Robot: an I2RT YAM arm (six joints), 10 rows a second.
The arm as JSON. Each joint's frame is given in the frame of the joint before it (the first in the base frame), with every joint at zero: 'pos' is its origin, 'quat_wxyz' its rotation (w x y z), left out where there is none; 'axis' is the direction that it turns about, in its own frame. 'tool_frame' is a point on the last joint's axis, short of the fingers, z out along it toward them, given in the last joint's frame.
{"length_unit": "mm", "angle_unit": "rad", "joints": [
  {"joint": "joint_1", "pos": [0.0, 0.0, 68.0], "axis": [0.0, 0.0, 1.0]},
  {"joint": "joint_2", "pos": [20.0, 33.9, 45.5], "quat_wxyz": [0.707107, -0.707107, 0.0, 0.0], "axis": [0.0, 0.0, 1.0]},
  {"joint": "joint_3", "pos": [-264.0, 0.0, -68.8], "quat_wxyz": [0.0, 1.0, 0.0, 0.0], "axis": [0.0, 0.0, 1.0]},
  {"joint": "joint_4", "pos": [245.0, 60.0, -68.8], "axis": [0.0, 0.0, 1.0]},
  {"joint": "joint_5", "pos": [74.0, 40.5, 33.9], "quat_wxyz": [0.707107, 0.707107, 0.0, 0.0], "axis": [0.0, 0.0, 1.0]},
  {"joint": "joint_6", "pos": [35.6, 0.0, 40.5], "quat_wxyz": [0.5, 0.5, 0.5, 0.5], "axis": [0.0, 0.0, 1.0]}
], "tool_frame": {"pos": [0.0, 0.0, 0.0], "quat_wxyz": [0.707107, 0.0, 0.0, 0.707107]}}
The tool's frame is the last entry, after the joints.
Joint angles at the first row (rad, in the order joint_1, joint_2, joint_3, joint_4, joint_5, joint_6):
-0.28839, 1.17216, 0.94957, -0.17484, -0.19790, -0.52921
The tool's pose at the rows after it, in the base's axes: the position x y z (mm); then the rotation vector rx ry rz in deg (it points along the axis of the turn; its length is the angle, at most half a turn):
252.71 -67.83 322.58 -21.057 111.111 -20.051
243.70 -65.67 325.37 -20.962 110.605 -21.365
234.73 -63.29 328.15 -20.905 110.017 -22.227
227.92 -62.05 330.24 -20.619 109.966 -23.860
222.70 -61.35 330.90 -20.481 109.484 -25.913
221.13 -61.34 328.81 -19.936 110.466 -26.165
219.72 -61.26 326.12 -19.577 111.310 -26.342
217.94 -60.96 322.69 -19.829 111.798 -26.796
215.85 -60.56 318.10 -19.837 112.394 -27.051
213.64 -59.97 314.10 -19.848 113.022 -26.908
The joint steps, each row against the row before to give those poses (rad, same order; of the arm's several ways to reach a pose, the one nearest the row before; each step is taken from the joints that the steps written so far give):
0.00002, -0.03529, -0.00768, -0.02447, 0.00460, -0.00459
-0.00004, -0.03998, -0.01531, -0.01238, 0.01378, -0.00768
0.00000, -0.03988, -0.01385, -0.01374, 0.00767, -0.00463
0.00002, -0.02920, -0.00770, -0.01538, 0.02145, -0.00918
0.00000, -0.02454, -0.01374, 0.00302, 0.02304, -0.01379
-0.00002, -0.00465, -0.00466, -0.01372, 0.01226, 0.00298
0.00001, -0.00459, -0.00765, -0.00926, 0.00922, 0.00159
-0.00001, -0.00766, -0.01377, -0.00155, 0.00613, -0.00763
0.00004, -0.00921, -0.01840, 0.00002, 0.00619, -0.00308
-0.00004, -0.00917, -0.01535, -0.00458, 0.00151, -0.00005

